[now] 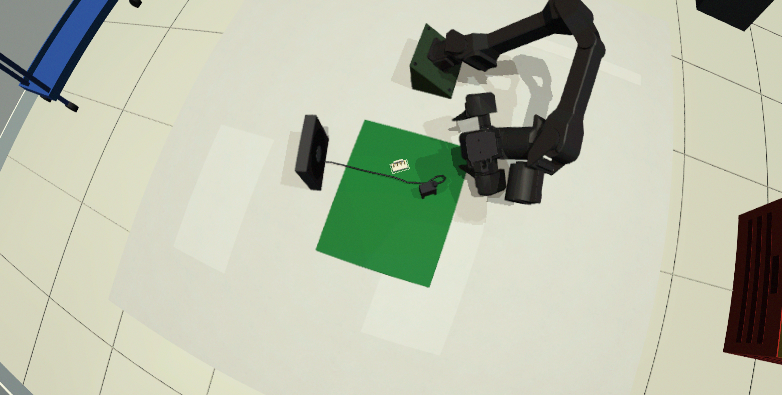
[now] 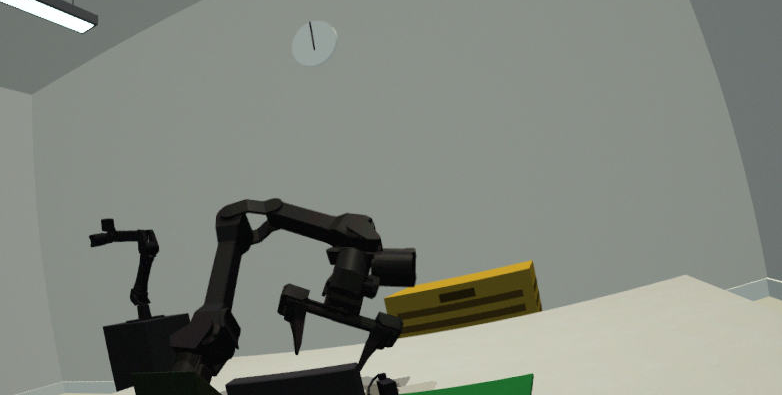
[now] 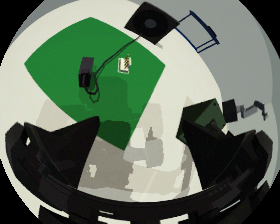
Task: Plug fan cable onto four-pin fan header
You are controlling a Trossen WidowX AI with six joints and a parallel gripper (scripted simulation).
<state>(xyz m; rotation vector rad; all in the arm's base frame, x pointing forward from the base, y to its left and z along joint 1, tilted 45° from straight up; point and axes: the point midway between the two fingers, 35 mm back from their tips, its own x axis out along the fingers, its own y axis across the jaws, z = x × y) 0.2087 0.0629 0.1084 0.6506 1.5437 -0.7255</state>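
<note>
Right now my gripper tip is 90 mm short of the black plug, 30 mm to the left of it and 50 mm above it. Round my gripper tip: black fan: 100 mm ahead, 260 mm to the right, 10 mm below; green board: 130 mm ahead, 90 mm to the right, 80 mm below; four-pin fan header: 60 mm ahead, 100 mm to the right, 70 mm below.
</note>
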